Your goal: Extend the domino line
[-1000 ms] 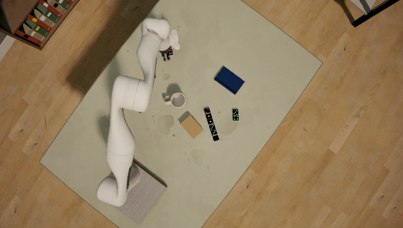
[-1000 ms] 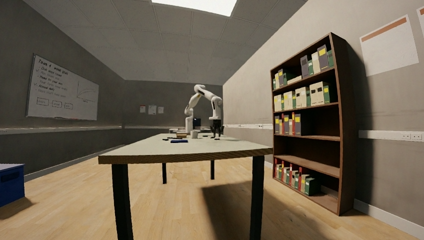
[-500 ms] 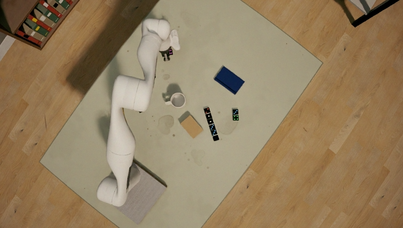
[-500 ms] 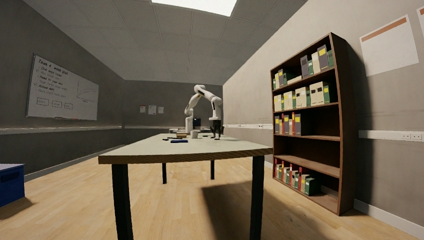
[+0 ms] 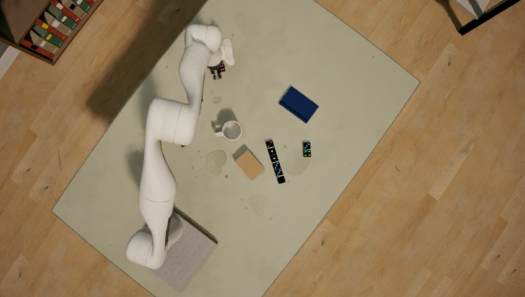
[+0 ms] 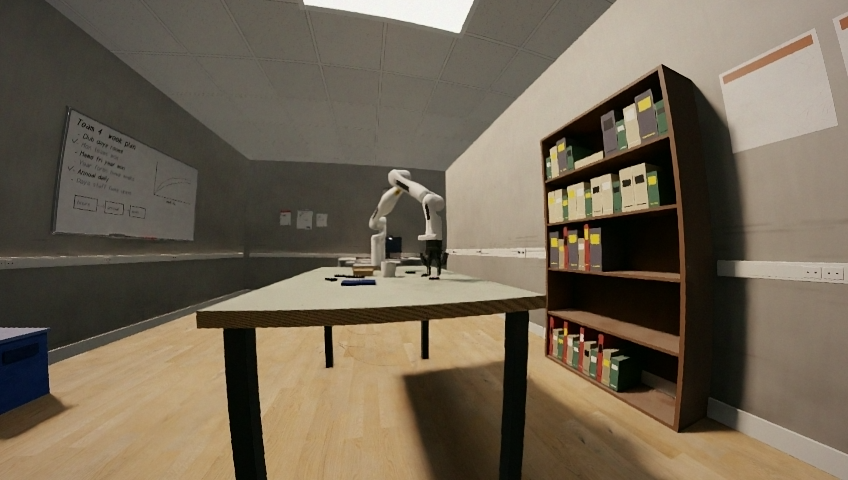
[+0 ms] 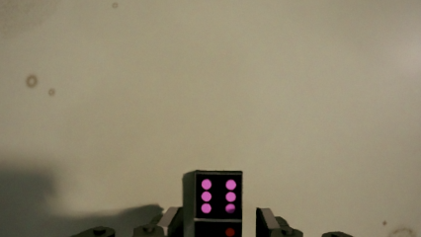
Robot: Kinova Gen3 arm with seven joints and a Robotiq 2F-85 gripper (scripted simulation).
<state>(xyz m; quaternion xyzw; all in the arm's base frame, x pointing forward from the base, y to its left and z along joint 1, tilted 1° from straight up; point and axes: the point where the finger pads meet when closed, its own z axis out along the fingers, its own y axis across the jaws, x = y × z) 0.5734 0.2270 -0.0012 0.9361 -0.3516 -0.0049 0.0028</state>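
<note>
Right now the domino is 3 cm below my hand. Also, from my hand: white mug (15 cm behind, 19 cm to the right); tan block (21 cm behind, 32 cm to the right, 2 cm below).
</note>
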